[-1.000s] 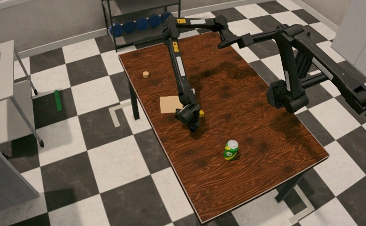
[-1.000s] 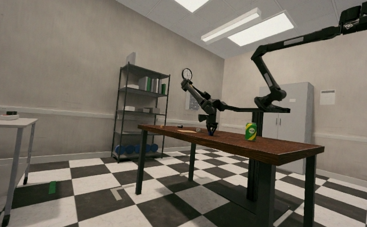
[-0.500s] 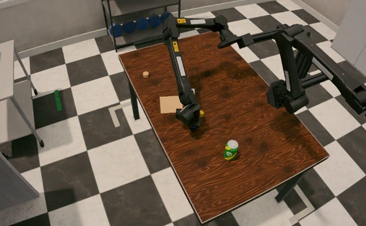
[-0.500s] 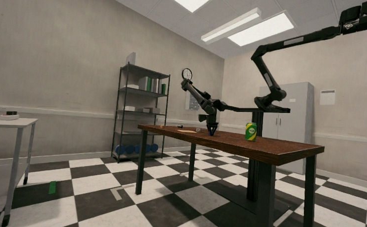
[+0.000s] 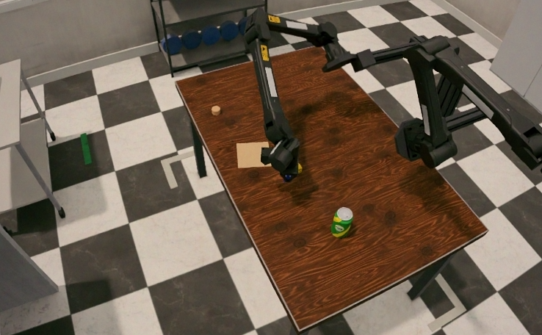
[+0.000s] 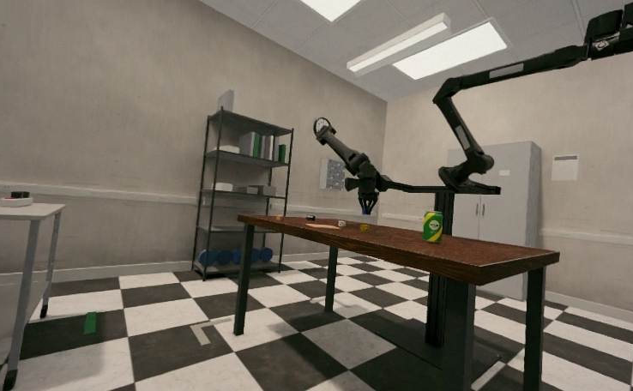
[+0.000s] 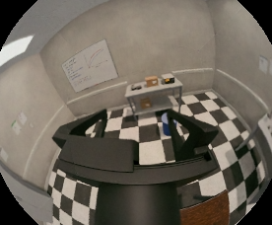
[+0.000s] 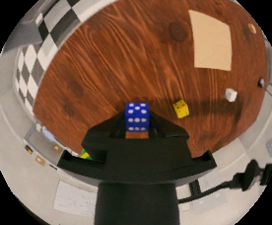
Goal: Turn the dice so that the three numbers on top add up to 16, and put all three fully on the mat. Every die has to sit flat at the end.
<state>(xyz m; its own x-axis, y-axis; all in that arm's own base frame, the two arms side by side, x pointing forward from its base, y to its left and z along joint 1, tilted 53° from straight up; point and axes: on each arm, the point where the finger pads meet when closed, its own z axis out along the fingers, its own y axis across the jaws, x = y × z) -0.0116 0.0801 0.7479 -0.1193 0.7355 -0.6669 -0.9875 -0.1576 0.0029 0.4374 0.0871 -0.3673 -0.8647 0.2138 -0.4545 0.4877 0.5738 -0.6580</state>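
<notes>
My right gripper is now 4 cm short of the tan mat, 24 cm to the left of it and 9 cm above it. The rest, counted from my right hand: yellow die: 9 cm behind, 8 cm to the right, 8 cm below; then blue die: right at my right hand; then white die: 13 cm behind, 27 cm to the right, 8 cm below.
</notes>
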